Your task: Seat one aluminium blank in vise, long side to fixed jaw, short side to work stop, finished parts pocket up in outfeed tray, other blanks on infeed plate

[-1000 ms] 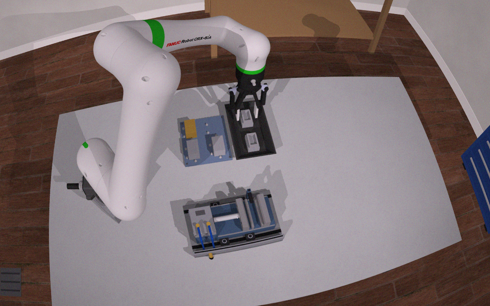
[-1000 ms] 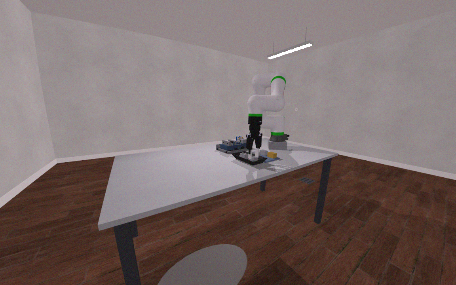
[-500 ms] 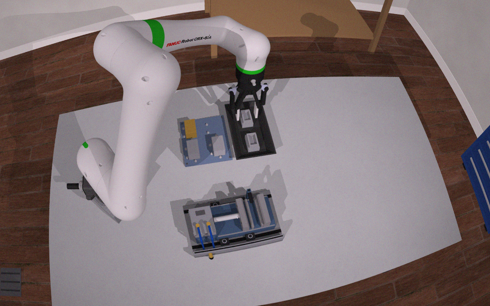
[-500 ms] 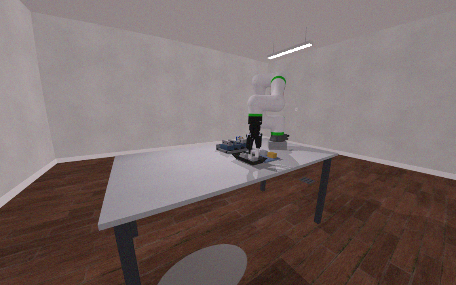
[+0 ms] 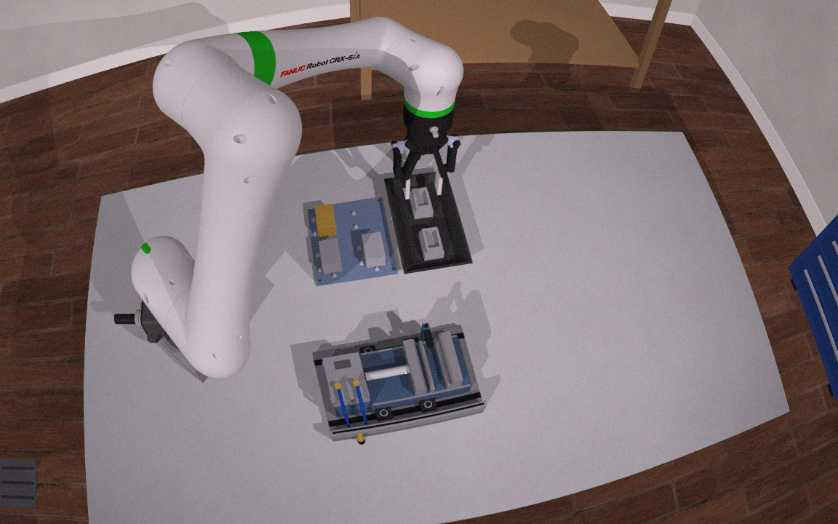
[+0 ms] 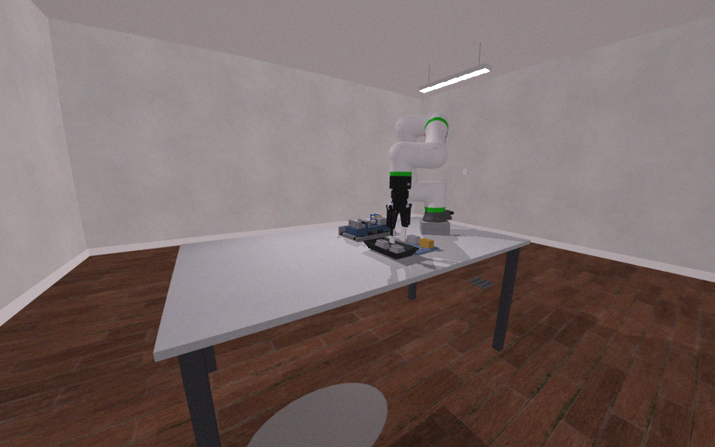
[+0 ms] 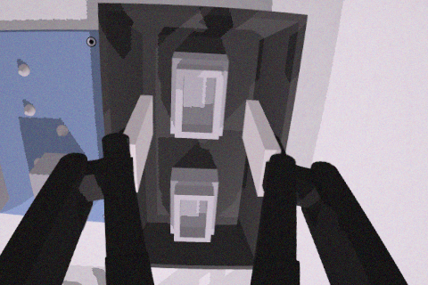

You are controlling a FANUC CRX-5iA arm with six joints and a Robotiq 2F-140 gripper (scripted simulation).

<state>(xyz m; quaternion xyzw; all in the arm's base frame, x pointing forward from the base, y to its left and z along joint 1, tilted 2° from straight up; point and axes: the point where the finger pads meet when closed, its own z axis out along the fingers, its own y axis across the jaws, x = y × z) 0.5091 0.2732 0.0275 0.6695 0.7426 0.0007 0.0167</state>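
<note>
The blue infeed plate is 16 cm behind my hand, 7 cm to the right of it and 9 cm below it. Also, from my hand: fixed jaw 1 cm ahead, 38 cm to the right, 2 cm below; then dark work stop rod 2 cm behind, 34 cm to the right, 1 cm below; then brass blank 21 cm behind, 3 cm to the right, 7 cm below.
</note>
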